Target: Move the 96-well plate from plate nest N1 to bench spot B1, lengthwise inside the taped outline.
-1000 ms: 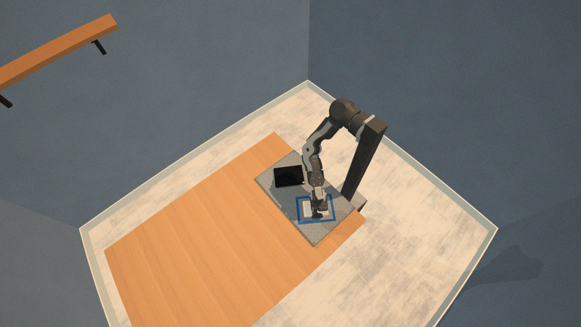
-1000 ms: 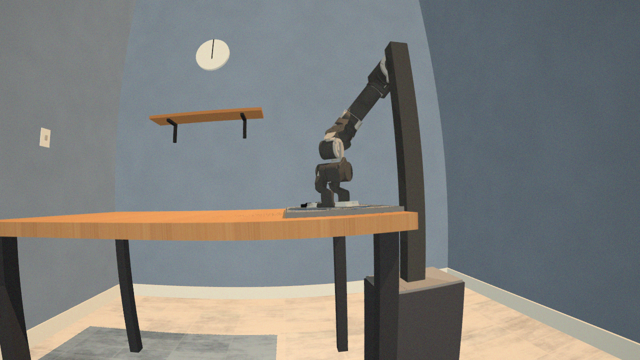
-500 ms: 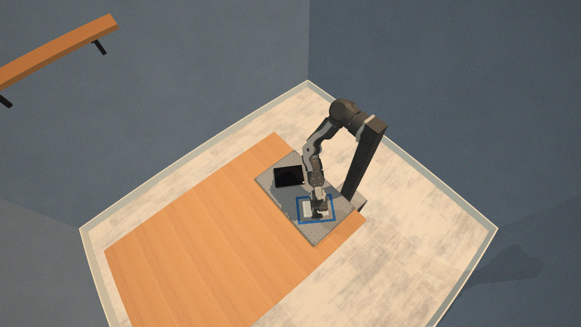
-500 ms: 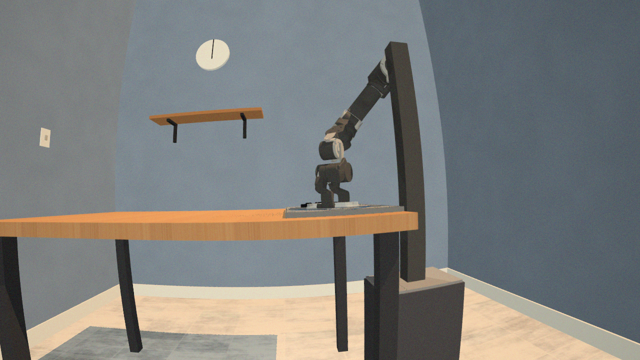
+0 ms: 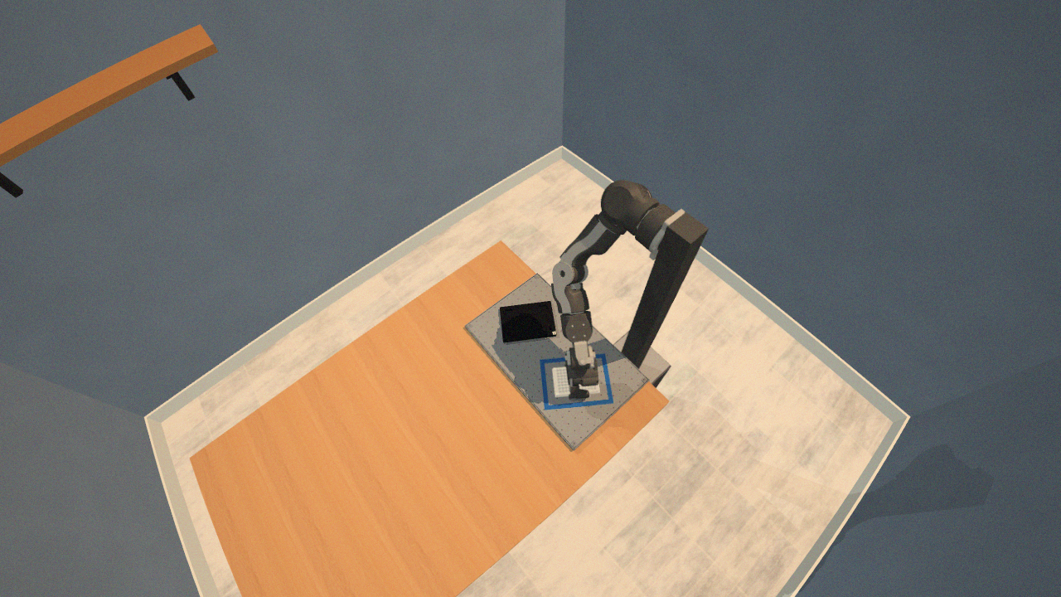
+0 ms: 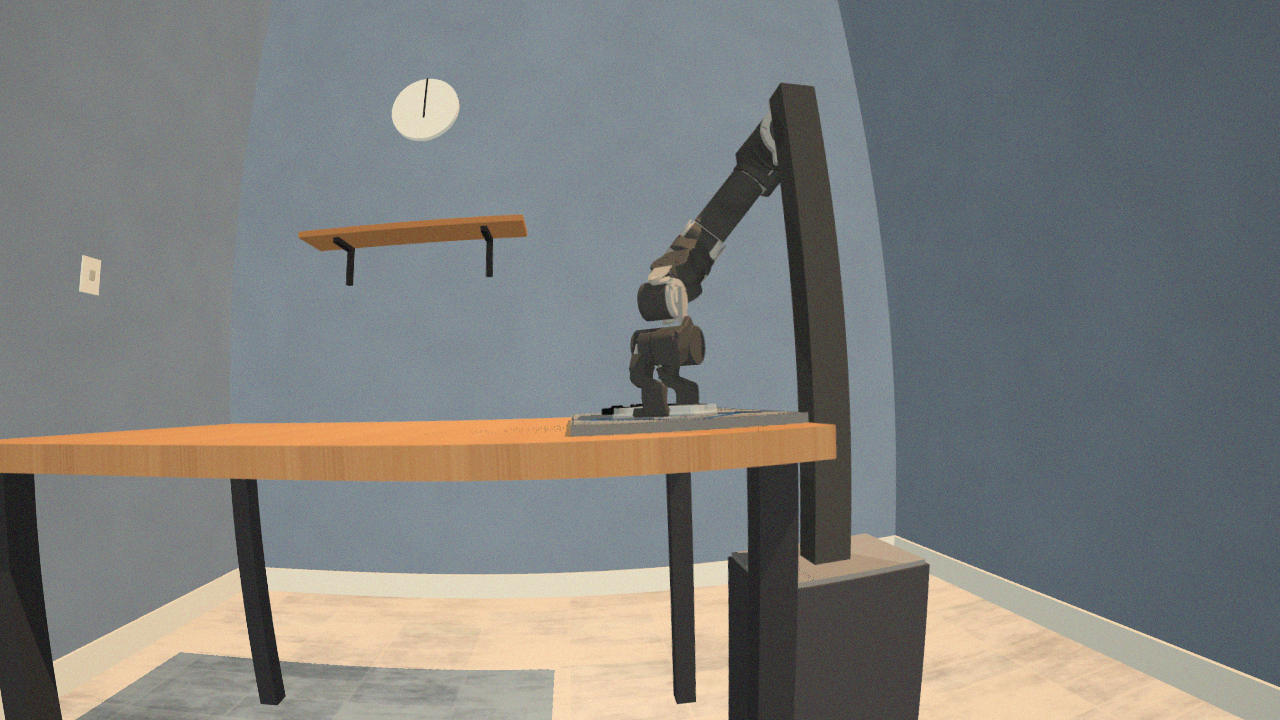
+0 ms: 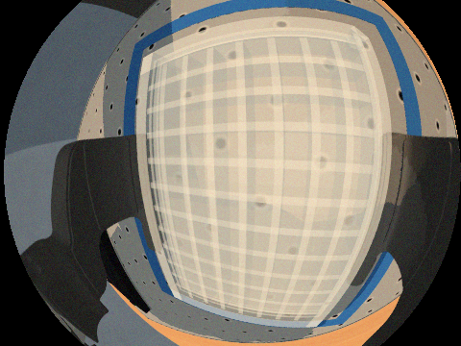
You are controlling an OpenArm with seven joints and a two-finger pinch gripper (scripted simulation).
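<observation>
Now: hand right at the 96-well plate. Round my hand: black plate nest (240 mm to the right, 20 mm behind).
</observation>
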